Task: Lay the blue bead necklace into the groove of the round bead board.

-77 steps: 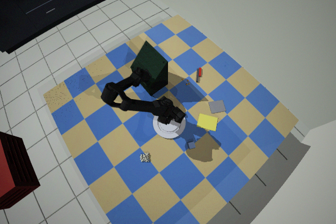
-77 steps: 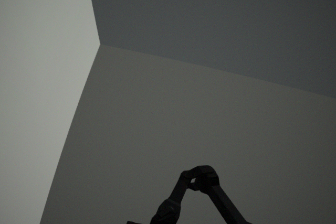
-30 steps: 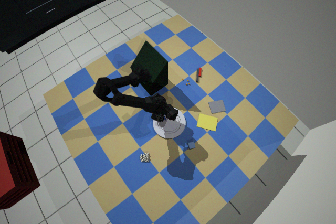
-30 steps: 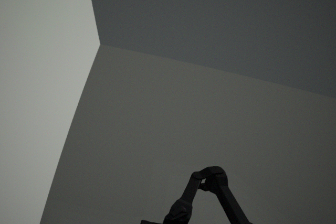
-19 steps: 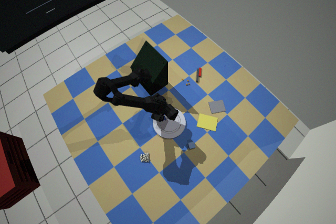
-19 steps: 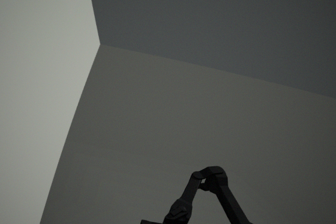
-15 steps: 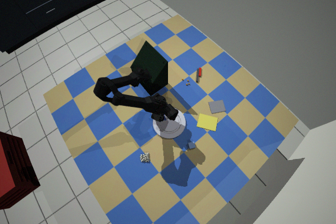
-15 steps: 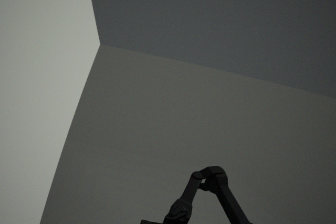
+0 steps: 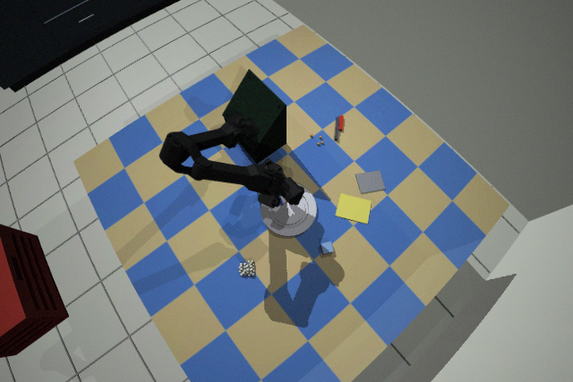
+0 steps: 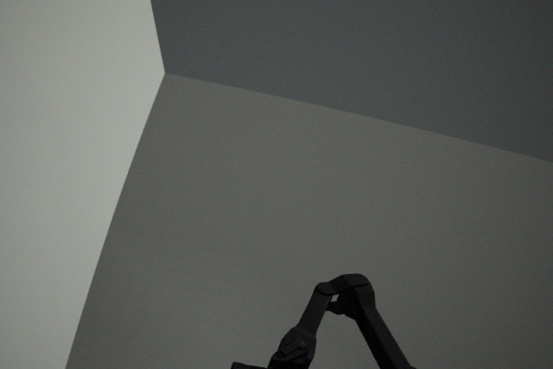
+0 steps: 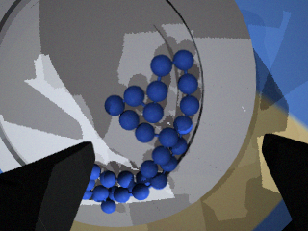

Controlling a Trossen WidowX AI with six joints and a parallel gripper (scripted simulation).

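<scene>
Right now my gripper tip is 60 mm short of the round white bead board, 10 mm to the right of it and 10 mm above it. Round my gripper tip: small blue cube: 250 mm ahead, 50 mm to the left, 10 mm below; then grey square: 330 mm to the left, 140 mm ahead, 20 mm below; then yellow pad: 210 mm to the left, 190 mm ahead, 20 mm below.
</scene>
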